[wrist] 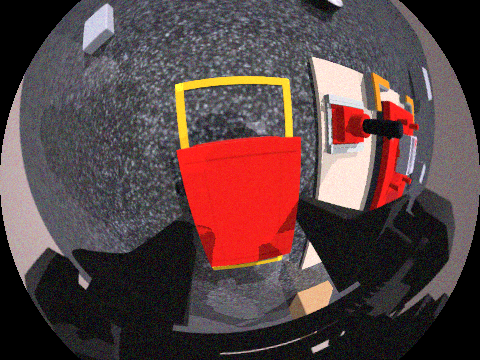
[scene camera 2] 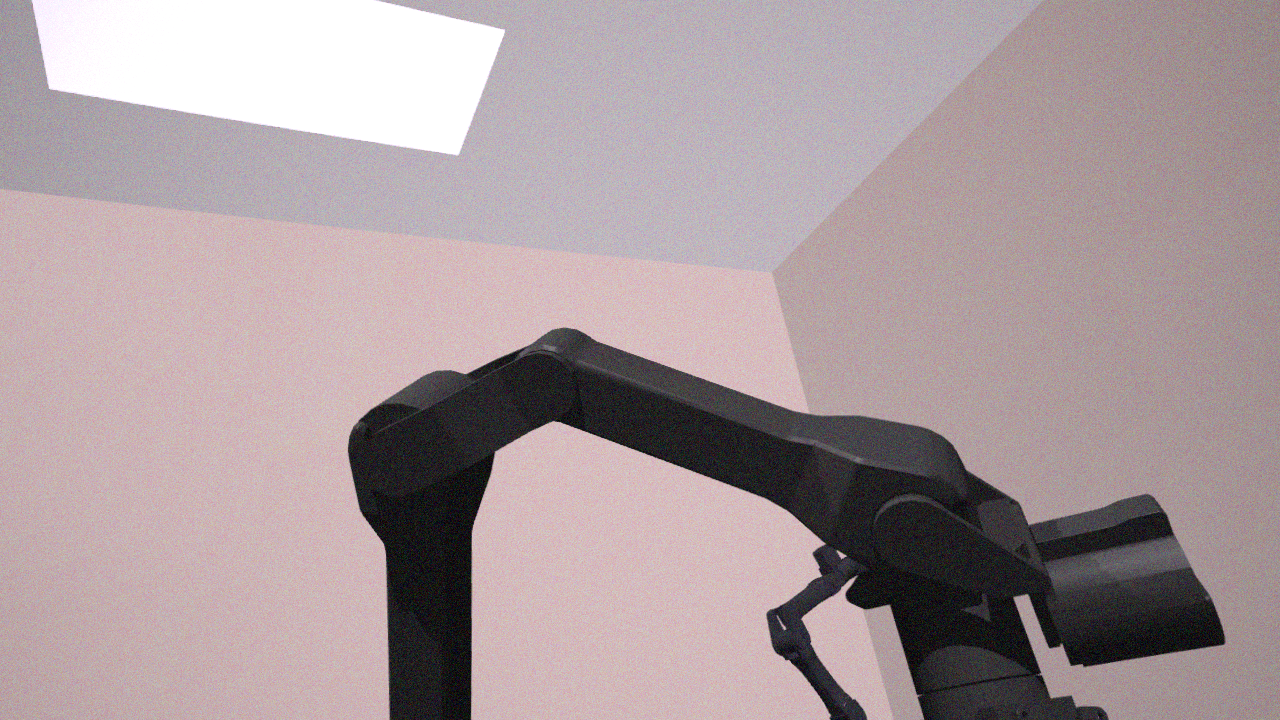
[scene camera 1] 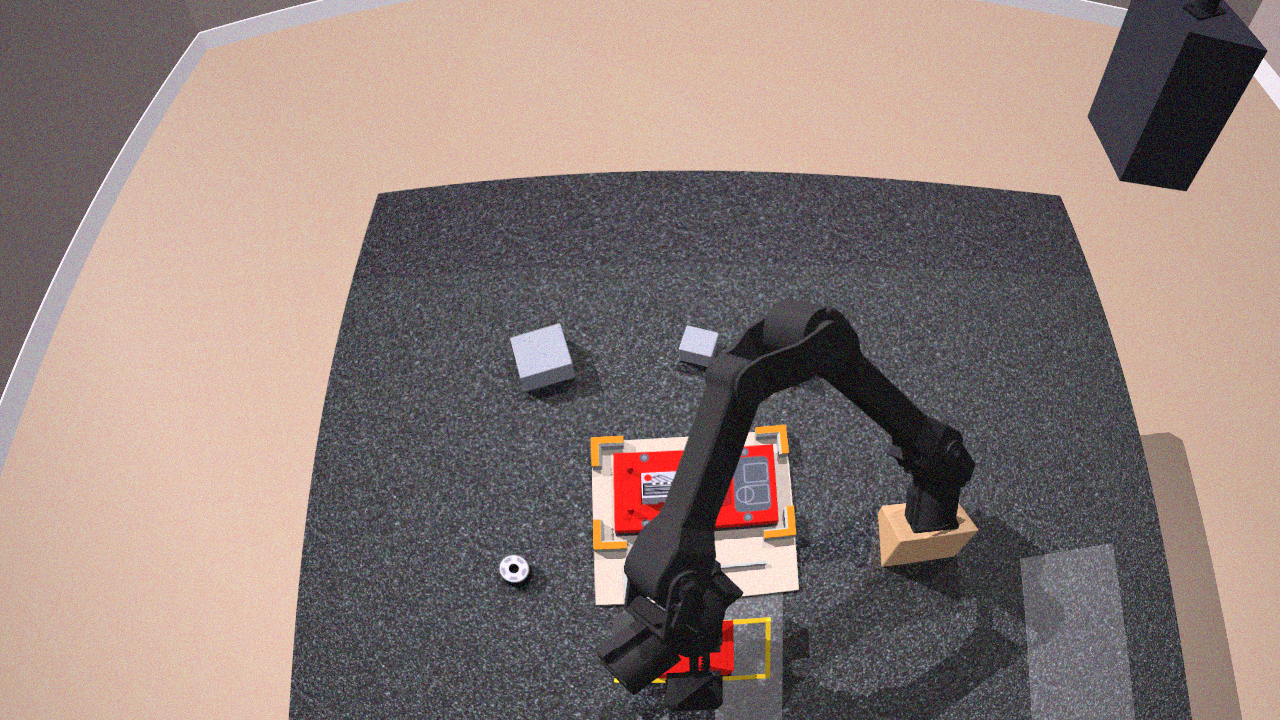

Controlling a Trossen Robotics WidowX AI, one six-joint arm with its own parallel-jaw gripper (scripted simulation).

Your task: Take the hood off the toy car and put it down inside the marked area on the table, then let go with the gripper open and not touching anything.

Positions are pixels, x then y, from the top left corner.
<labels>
my gripper: holds a red hood (wrist: 243,194)
</labels>
